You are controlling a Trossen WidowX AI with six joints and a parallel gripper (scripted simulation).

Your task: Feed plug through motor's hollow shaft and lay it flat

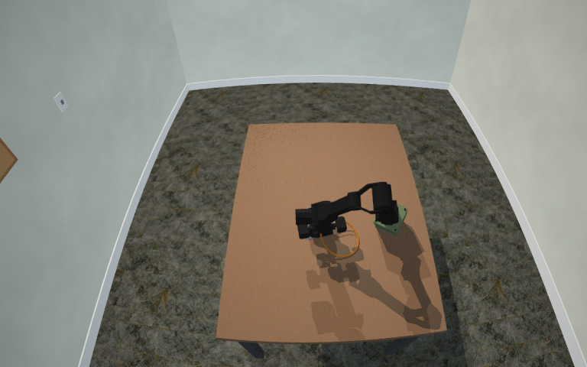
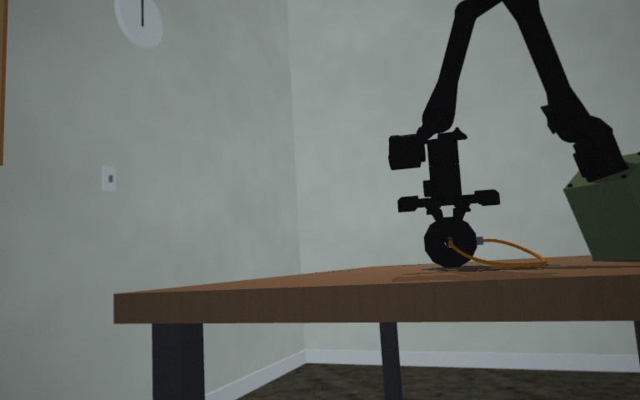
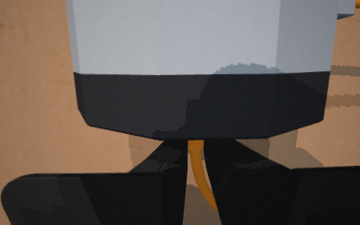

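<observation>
Now: hand 3 cm above the orange cable. The rest, counted from my hand: plug: 1 cm ahead, 3 cm to the right, 3 cm below; grey stub: 4 cm behind, 8 cm to the right, 3 cm below.
</observation>
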